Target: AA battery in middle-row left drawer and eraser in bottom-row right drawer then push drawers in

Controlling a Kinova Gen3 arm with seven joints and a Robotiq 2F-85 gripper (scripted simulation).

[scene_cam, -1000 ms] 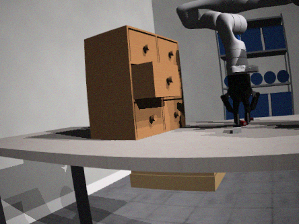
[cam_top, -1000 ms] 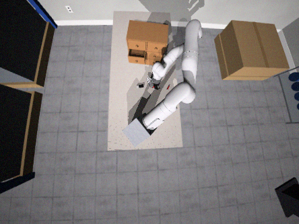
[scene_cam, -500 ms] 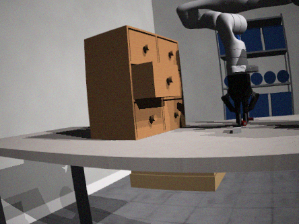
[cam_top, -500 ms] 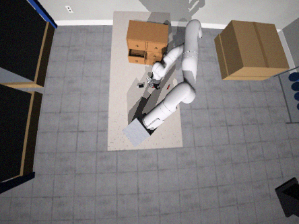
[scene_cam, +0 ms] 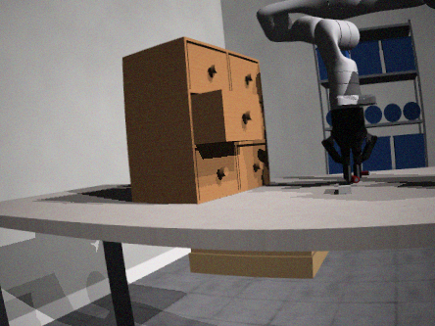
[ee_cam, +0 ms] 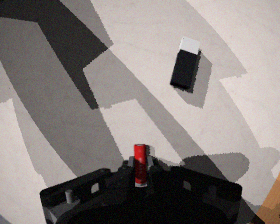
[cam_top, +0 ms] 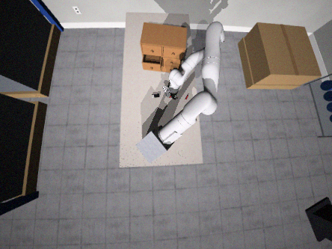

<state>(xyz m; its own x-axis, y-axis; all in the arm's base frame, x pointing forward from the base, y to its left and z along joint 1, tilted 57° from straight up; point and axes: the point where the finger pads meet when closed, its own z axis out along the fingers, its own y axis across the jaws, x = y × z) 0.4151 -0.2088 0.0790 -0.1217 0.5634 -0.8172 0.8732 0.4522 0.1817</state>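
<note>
Right now my hand is 14 cm to the right of the eraser, 4 cm short of it and 1 cm above it. Round my hand: red AA battery (1 cm below).
</note>
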